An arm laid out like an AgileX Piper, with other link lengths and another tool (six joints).
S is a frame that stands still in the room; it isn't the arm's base.
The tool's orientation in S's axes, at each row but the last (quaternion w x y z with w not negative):
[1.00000, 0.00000, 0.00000, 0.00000]
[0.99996, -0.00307, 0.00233, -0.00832]
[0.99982, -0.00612, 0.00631, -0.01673]
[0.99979, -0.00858, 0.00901, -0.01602]
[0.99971, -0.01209, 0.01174, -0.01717]
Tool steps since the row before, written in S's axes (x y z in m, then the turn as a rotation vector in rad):
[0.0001, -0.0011, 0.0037, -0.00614, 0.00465, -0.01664]
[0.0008, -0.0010, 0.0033, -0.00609, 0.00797, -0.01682]
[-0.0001, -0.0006, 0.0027, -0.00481, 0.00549, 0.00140]
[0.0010, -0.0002, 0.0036, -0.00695, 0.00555, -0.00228]
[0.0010, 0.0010, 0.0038, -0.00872, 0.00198, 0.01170]
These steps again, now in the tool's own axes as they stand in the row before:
[0.0001, -0.0011, 0.0037, -0.00614, 0.00465, -0.01664]
[0.0008, -0.0010, 0.0033, -0.00614, 0.00797, -0.01680]
[-0.0001, -0.0006, 0.0027, -0.00501, 0.00531, 0.00140]
[0.0009, -0.0002, 0.0036, -0.00708, 0.00536, -0.00231]
[0.0009, 0.0009, 0.0038, -0.00905, 0.00139, 0.01153]

